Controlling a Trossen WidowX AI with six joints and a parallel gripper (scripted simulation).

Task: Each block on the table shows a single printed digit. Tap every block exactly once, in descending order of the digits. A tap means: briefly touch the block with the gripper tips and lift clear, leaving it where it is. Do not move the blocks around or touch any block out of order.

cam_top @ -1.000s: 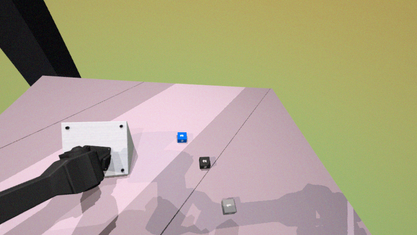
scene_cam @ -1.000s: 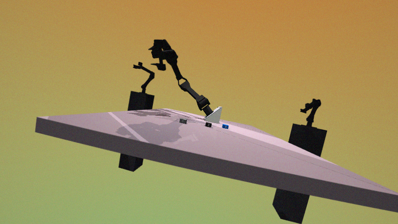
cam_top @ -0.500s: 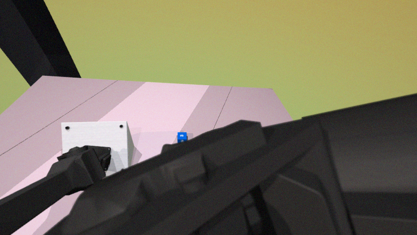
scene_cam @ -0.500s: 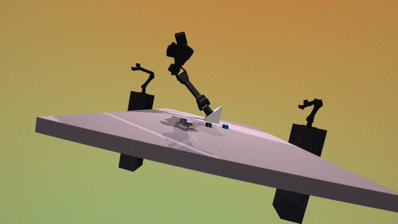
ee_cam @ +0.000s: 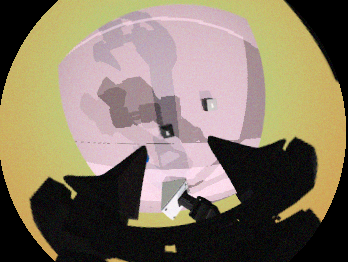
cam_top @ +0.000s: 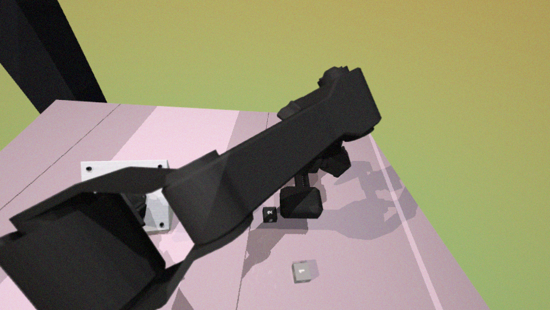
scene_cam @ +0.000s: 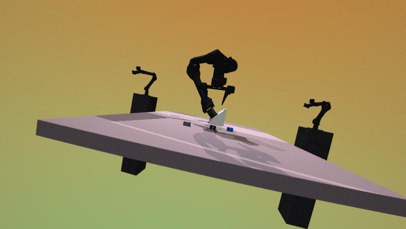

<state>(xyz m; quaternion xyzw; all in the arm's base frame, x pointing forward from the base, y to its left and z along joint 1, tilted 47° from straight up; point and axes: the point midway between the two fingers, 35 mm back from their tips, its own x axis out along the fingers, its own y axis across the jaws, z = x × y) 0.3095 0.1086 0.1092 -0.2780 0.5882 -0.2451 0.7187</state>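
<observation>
My gripper tip is 100 mm past the blue block, 120 mm to the right of it and 120 mm above it. Also, from my gripper tip: grey block: 40 mm ahead, 110 mm to the right, 120 mm below; then black block: 20 mm behind, 20 mm to the left, 120 mm below.
</observation>
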